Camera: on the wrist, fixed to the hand. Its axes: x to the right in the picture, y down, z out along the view.
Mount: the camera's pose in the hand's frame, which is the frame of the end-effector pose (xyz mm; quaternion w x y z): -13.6 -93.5 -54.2 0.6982 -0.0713 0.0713 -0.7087
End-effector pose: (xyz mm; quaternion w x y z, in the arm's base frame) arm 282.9 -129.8 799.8 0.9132 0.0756 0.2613 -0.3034
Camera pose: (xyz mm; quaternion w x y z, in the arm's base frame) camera 194.8 -181.9 762.7 0.4094 -0.1759 0.3228 -0.8350
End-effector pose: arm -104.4 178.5 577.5 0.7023 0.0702 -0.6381 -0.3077
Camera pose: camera -85.5 94.8 510.4 0.3228 0.4731 -0.3238 -0.7531
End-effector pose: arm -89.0 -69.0 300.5 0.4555 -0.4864 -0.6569 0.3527
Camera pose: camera -66.2 -107.0 400.0 0.5802 0.0683 -0.7961 -0.1581
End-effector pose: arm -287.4 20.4 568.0 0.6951 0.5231 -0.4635 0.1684
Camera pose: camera -201.8 34.7 502.2 0.6750 0.6322 0.0847 -0.3708
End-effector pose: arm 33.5 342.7 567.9 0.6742 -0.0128 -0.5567 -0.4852
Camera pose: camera 12.2 271.7 488.0 0.1656 0.3721 -0.3151 -0.8572
